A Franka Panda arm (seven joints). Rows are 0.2 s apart.
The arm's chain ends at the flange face. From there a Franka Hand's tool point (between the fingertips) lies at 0.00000 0.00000 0.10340 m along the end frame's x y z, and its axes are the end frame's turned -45 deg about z.
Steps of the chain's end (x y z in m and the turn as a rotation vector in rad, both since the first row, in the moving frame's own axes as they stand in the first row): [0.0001, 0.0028, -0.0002, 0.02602, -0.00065, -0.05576]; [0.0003, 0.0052, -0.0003, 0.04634, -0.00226, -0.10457]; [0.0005, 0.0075, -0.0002, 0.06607, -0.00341, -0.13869]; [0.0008, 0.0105, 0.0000, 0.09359, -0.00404, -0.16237]
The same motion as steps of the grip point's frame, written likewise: [-0.0001, 0.0001, -0.0002, 0.01886, 0.01794, -0.05576]; [-0.0004, 0.0002, -0.0004, 0.03437, 0.03117, -0.10457]; [-0.0007, 0.0003, -0.0004, 0.04913, 0.04431, -0.13869]; [-0.0009, 0.0004, -0.0005, 0.06903, 0.06332, -0.16237]
